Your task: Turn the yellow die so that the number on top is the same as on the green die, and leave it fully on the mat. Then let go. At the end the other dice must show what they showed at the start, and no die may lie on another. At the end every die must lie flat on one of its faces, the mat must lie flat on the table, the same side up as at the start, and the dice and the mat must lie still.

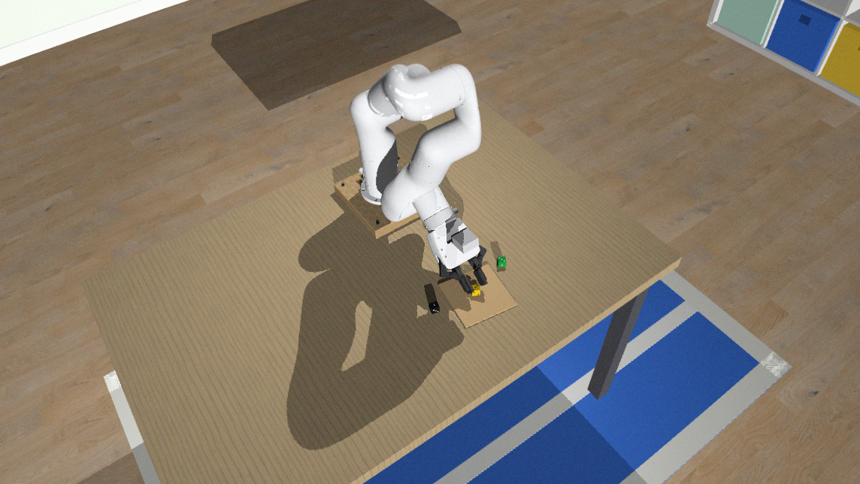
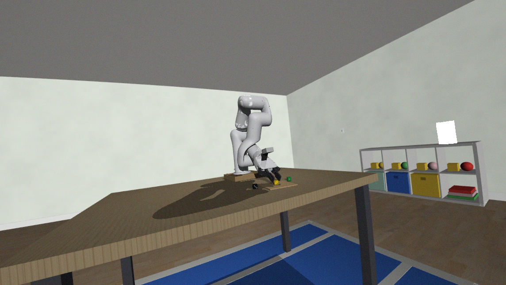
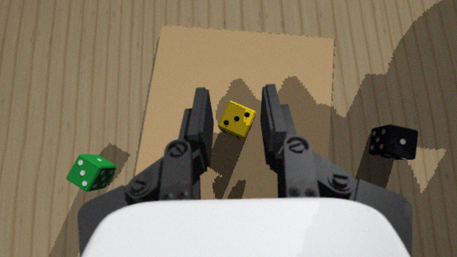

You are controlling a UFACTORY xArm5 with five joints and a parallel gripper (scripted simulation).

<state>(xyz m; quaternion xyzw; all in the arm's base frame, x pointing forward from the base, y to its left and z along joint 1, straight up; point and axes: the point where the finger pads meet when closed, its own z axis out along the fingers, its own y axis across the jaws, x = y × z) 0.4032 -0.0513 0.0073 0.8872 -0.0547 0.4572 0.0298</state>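
Right now my hand is 10 mm short of the yellow die and 30 mm above it. Round my hand: tan mat 10 mm ahead, 40 mm below; then green die 10 mm behind, 110 mm to the left, 30 mm below; then black die 20 mm behind, 110 mm to the right, 30 mm below.
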